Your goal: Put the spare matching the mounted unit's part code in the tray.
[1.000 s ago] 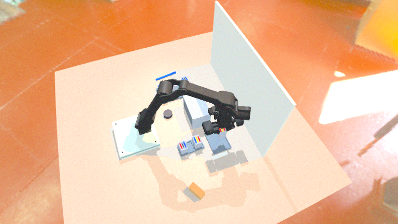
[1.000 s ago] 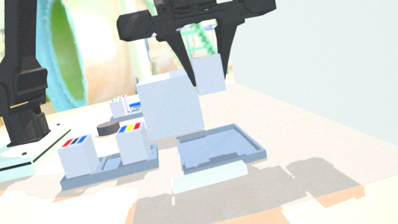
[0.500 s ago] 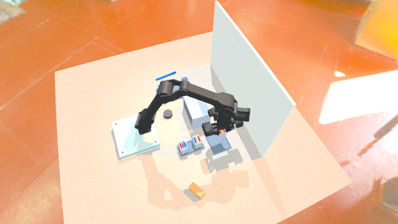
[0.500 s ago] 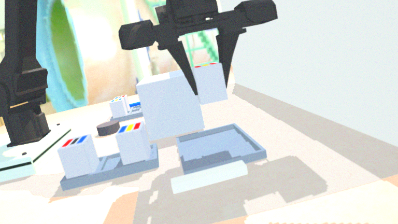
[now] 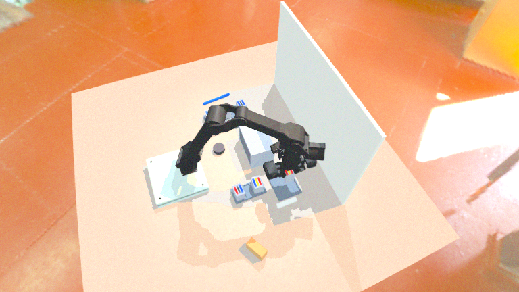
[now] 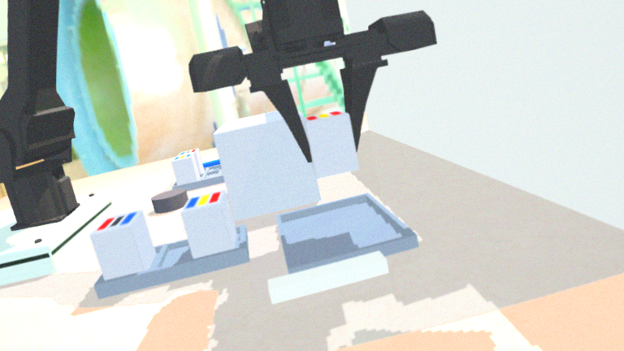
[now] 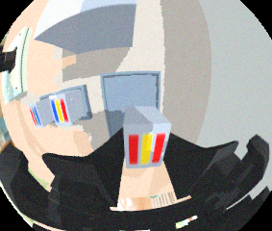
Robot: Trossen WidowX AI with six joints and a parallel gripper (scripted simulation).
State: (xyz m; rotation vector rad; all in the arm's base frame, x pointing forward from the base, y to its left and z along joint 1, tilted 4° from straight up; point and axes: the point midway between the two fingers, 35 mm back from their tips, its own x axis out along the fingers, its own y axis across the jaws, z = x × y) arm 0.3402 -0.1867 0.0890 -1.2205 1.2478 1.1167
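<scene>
My gripper tip is now 7 cm above the grey tray, 1 cm to the right of it and 1 cm past it. Round my gripper tip: rack (15 cm behind, 6 cm below, 2 cm to the left); mounted unit (20 cm to the left, 5 cm behind, 2 cm below); white strip (7 cm to the right, 6 cm below, 3 cm behind).
</scene>
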